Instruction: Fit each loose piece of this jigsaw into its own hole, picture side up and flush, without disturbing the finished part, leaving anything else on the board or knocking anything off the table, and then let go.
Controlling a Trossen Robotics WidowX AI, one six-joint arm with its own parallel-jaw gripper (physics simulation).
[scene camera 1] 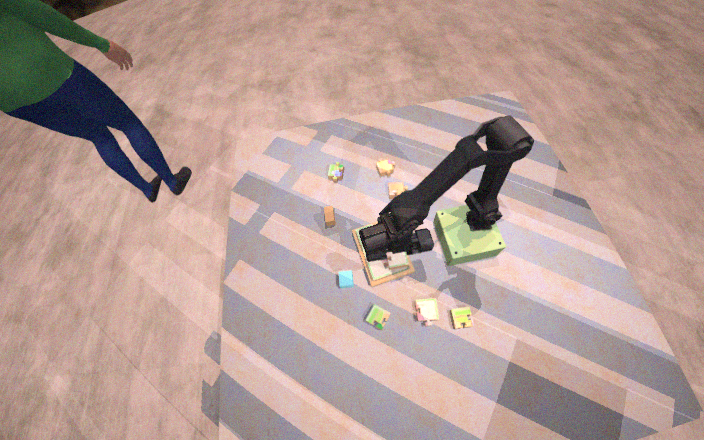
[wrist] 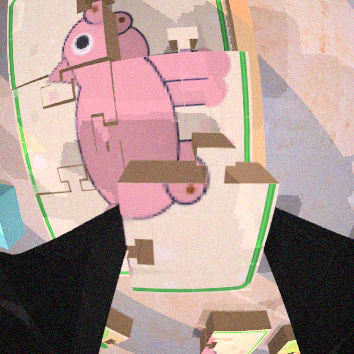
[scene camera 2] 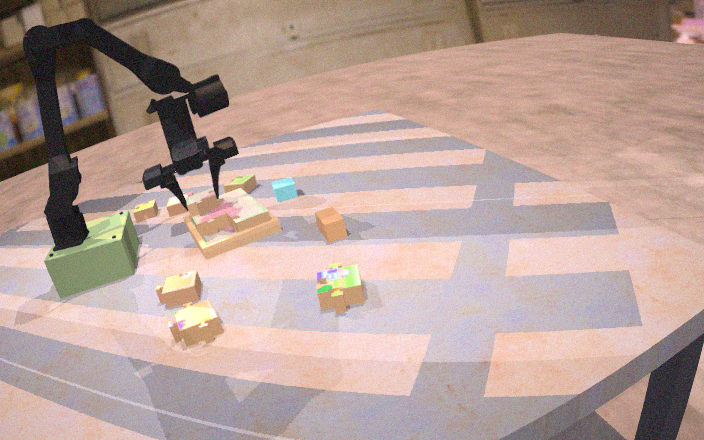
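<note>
The jigsaw board (scene camera 1: 391,279) (scene camera 2: 241,240) (wrist: 256,115) has a wooden rim and a pink animal picture. A recess shows beside the head at the top right in the wrist view. My gripper (scene camera 2: 201,203) (wrist: 194,214) is shut on a cream corner piece (scene camera 1: 398,259) (wrist: 200,240) with a pink part and a green border. It is held picture side up over the board's corner, and its brown side walls show above the neighbouring surface. How deep its underside sits is hidden. The fingertips are hidden in scene camera 1.
Loose pieces lie around the board: a cream and pink one (scene camera 1: 426,309), a yellow-green one (scene camera 1: 461,317), a green one (scene camera 1: 377,316), a multicoloured one (scene camera 1: 335,171) (scene camera 2: 340,285) and others. A cyan cube (scene camera 1: 345,279) (scene camera 2: 284,189) and an orange block (scene camera 1: 329,216) (scene camera 2: 331,224) stand nearby.
</note>
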